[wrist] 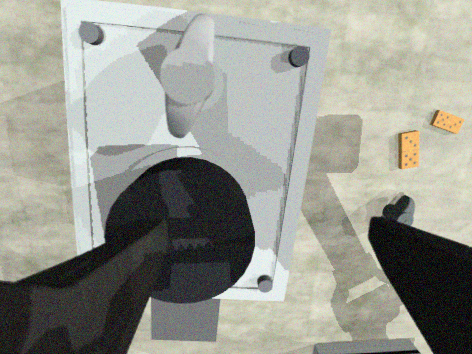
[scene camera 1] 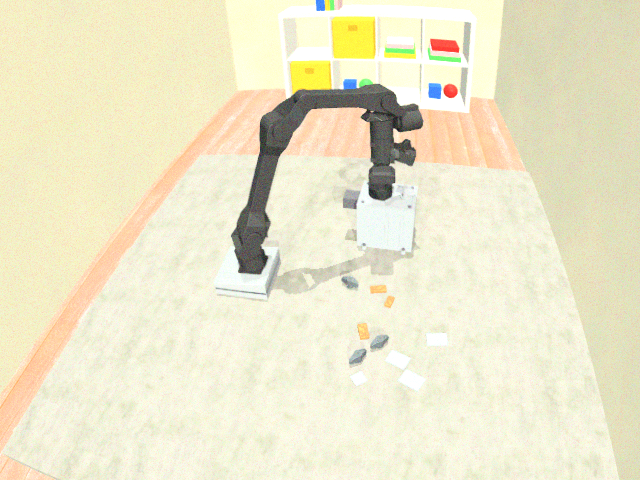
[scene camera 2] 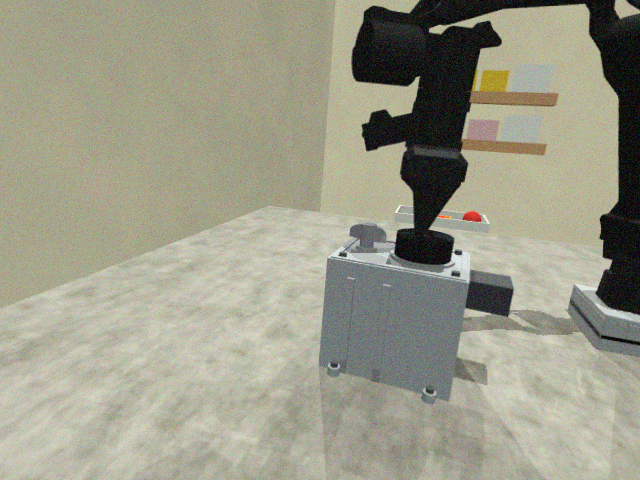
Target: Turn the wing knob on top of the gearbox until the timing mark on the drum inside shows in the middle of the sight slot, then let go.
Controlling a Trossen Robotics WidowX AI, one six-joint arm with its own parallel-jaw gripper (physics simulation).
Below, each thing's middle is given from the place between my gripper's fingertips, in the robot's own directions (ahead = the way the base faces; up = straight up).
I see my gripper 6 cm short of the grey wing knob (scene camera 2: pixel 368 233), 3 cm to the right of it and 3 cm above it. Also, from my hand: gearbox (scene camera 2: pixel 394 315): 8 cm below, 3 cm to the left, 1 cm behind.
